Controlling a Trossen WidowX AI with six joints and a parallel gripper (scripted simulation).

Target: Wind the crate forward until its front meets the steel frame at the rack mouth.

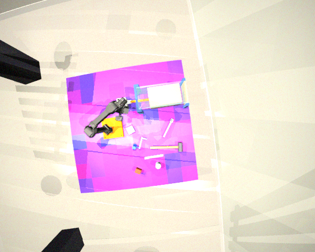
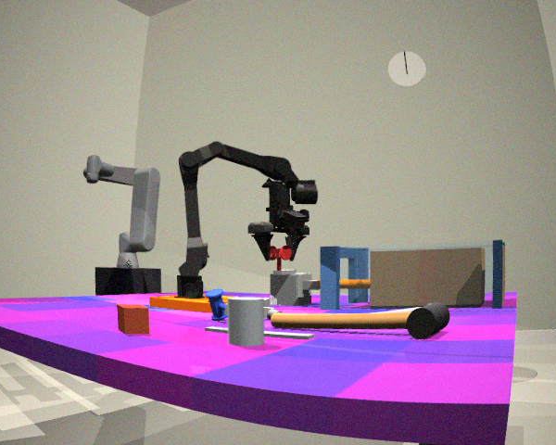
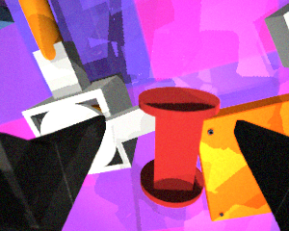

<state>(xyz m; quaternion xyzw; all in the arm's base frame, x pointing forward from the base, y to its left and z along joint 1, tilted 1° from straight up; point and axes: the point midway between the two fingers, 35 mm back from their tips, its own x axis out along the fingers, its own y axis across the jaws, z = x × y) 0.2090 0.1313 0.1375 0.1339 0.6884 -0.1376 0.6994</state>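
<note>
My gripper tip is 10 mm below the red knob. The rest, counted from my gripper tip: hand winch 90 mm to the left, 90 mm below, 20 mm behind; red-knobbed winch handle 40 mm to the left, 20 mm below; blue frame 150 mm ahead, 80 mm to the left, 20 mm below.
</note>
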